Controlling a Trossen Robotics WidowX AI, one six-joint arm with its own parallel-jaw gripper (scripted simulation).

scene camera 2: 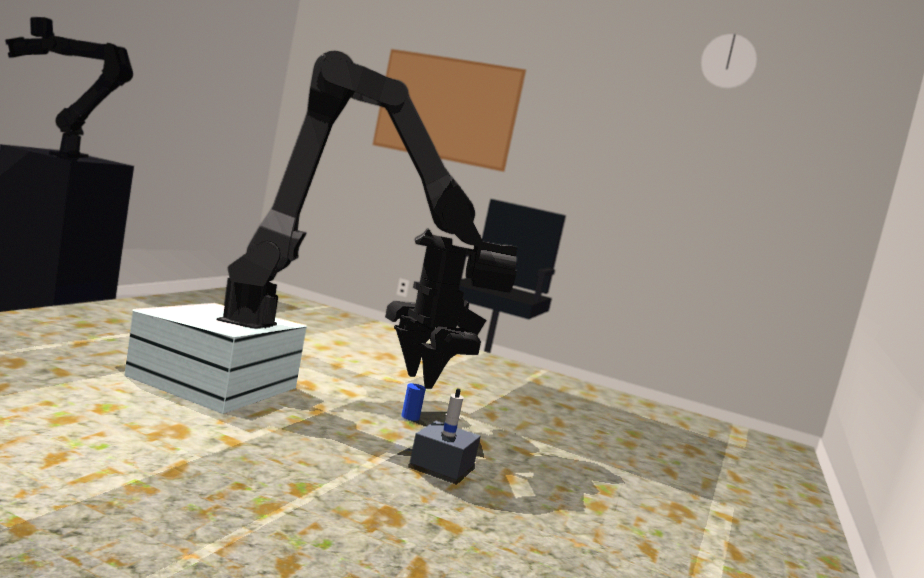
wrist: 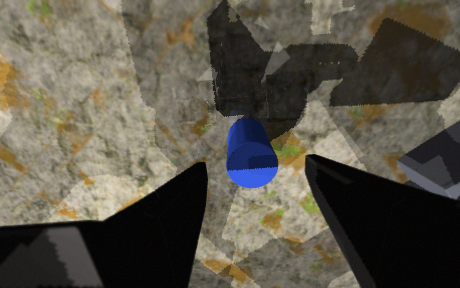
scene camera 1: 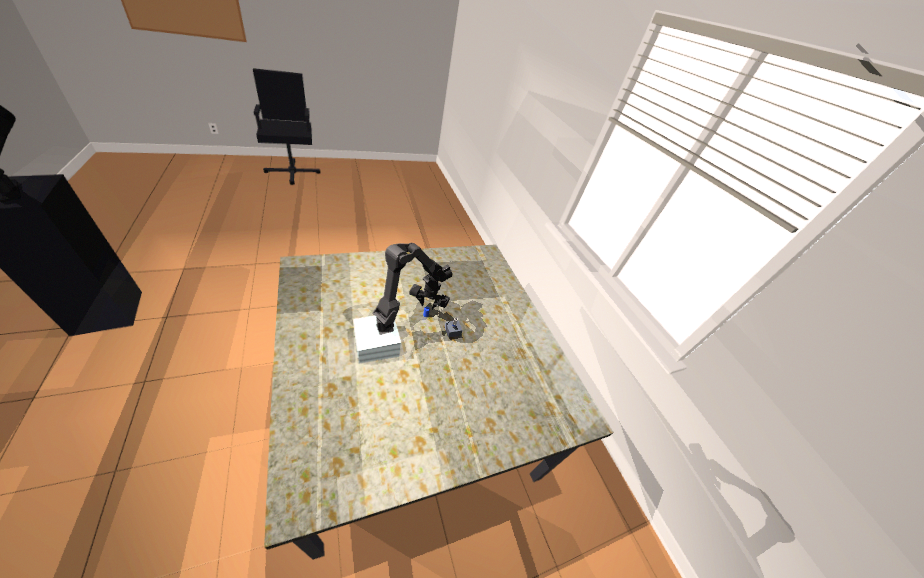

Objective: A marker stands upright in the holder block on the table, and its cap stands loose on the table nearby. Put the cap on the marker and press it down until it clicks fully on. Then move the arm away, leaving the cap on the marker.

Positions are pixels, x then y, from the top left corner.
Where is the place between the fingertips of my gripper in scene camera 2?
419,382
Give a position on a blue cap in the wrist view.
251,162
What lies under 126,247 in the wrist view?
My gripper.
